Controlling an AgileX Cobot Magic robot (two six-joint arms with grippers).
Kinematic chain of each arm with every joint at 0, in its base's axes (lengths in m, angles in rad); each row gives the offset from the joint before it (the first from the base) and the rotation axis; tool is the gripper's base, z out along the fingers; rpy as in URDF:
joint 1: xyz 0 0 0.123 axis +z
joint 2: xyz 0 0 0 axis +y
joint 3: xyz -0.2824 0 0.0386 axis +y
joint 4: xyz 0.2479 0 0.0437 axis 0.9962 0 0.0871
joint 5: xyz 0 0 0 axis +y
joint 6: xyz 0.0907 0 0.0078 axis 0.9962 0 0.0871
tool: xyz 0 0 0 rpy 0 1.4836 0
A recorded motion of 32 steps. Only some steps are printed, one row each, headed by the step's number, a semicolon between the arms.
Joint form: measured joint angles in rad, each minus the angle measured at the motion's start. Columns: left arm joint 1, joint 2, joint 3, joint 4, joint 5, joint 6; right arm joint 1, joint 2, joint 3, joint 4, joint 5, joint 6.
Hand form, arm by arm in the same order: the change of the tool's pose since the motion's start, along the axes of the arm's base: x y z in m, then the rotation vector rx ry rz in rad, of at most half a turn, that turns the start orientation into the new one. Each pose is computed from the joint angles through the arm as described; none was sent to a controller.
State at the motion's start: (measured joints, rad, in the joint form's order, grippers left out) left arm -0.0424 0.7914 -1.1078 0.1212 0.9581 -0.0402; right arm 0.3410 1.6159 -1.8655 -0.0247 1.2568 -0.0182
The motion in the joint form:
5: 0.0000 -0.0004 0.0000 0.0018 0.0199 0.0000; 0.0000 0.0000 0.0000 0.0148 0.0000 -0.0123
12: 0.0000 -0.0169 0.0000 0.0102 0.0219 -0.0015; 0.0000 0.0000 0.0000 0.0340 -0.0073 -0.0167
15: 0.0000 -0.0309 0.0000 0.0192 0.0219 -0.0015; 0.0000 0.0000 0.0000 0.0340 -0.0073 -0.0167
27: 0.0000 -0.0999 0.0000 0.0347 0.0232 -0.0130; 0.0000 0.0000 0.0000 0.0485 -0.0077 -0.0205
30: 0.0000 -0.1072 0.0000 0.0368 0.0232 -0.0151; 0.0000 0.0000 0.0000 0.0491 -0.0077 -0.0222
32: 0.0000 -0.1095 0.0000 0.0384 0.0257 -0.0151; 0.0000 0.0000 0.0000 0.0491 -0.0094 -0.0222
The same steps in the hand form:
5: -0.0011 0.0003 -0.0015 0.0015 0.0193 0.0029; -0.0004 0.0012 0.0000 0.0061 0.0024 0.0147
12: -0.0061 0.0012 0.0005 0.0072 0.0044 0.0074; -0.0005 0.0030 0.0004 0.0230 0.0006 0.0245
15: -0.0103 0.0020 0.0023 0.0147 -0.0100 0.0112; -0.0005 0.0030 0.0004 0.0230 0.0006 0.0245
27: -0.0315 0.0041 0.0097 0.0152 -0.0791 0.0244; -0.0009 0.0041 0.0004 0.0339 0.0039 0.0323
30: -0.0337 0.0043 0.0104 0.0148 -0.0867 0.0264; -0.0009 0.0042 0.0004 0.0335 0.0037 0.0338
32: -0.0345 0.0045 0.0105 0.0161 -0.0865 0.0275; -0.0008 0.0042 0.0005 0.0341 0.0021 0.0338

